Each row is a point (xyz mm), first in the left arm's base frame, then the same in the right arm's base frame.
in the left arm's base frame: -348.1 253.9 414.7
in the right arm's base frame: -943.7 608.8 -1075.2
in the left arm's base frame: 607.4 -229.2 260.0
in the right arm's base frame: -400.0 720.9 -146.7
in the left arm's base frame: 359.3 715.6 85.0
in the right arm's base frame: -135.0 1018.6 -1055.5
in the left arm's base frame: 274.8 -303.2 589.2
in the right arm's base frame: -865.9 722.1 -232.6
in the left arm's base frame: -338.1 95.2 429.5
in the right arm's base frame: -996.5 533.2 -944.8
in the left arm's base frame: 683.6 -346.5 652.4
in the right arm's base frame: -679.7 946.5 64.0
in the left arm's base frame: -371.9 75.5 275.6
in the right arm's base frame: -908.9 405.4 -979.5
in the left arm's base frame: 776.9 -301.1 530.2
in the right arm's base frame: -519.5 940.9 63.6
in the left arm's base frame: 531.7 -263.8 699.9
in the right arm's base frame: -781.3 946.9 -83.8
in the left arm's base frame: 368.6 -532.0 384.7
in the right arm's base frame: -727.2 507.7 -38.3
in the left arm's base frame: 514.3 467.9 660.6
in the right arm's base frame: -542.2 1328.6 -662.0
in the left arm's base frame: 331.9 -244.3 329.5
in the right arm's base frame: -621.7 616.9 -291.5
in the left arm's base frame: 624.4 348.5 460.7
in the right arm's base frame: -364.1 1187.7 -540.6
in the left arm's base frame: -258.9 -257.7 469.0
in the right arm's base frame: -1084.4 398.5 -618.5
